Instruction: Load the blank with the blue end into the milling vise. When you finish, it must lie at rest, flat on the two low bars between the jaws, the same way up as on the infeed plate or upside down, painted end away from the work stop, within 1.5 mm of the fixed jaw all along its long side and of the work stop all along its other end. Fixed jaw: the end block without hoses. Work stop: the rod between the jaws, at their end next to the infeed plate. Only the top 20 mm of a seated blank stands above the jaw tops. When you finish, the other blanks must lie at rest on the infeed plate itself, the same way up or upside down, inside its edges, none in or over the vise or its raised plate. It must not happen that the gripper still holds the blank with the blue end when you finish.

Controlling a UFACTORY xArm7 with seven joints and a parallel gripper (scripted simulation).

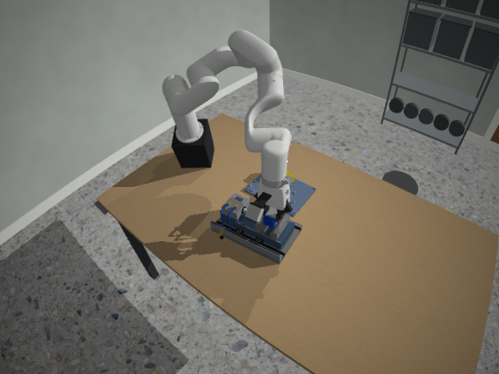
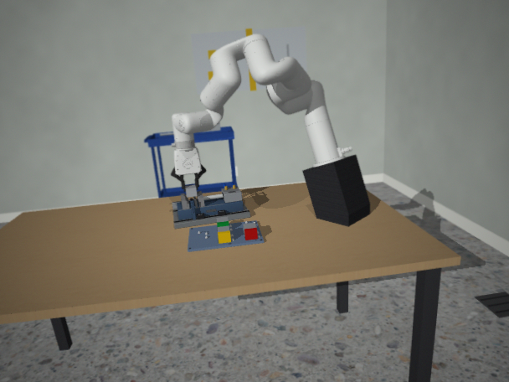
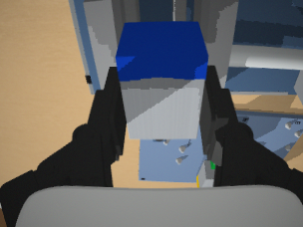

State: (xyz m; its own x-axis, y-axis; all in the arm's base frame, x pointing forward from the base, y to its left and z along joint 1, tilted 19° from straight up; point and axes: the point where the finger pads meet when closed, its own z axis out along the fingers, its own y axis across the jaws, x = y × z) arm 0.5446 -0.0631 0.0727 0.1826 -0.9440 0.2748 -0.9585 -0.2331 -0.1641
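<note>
The blue-ended blank lies 20 mm below my hand. Round my hand: black work stop rod 50 mm to the left, 50 mm below, 10 mm behind; then moving jaw 60 mm below, 30 mm behind; then fixed jaw 60 mm below, 30 mm ahead, 10 mm to the left.
</note>
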